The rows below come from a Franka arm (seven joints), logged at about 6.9 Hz.
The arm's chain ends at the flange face. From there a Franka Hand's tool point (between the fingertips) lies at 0.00 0.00 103.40 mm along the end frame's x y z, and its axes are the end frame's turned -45 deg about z.
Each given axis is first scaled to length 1.
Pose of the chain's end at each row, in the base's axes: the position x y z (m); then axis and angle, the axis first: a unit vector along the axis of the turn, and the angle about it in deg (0 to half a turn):
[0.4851, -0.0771, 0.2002, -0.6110, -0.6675, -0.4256, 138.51]
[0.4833, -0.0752, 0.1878, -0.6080, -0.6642, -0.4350, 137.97]
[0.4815, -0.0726, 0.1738, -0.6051, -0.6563, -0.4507, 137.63]
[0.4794, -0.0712, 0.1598, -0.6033, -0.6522, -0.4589, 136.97]
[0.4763, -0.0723, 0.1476, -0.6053, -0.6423, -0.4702, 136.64]
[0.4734, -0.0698, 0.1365, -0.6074, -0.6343, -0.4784, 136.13]
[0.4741, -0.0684, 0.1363, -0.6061, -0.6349, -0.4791, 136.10]
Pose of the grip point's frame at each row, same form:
[0.4864, 0.0161, 0.1555, -0.2935, -0.8078, -0.5111, 159.85]
[0.4850, 0.0190, 0.1451, -0.2916, -0.8025, -0.5205, 159.74]
[0.4848, 0.0227, 0.1339, -0.2915, -0.7932, -0.5346, 160.07]
[0.4829, 0.0249, 0.1219, -0.2909, -0.7876, -0.5432, 159.79]
[0.4815, 0.0246, 0.1119, -0.2958, -0.7786, -0.5535, 159.95]
[0.4796, 0.0277, 0.1027, -0.3000, -0.7711, -0.5616, 159.81]
[0.4802, 0.0292, 0.1026, -0.2986, -0.7711, -0.5623, 159.81]

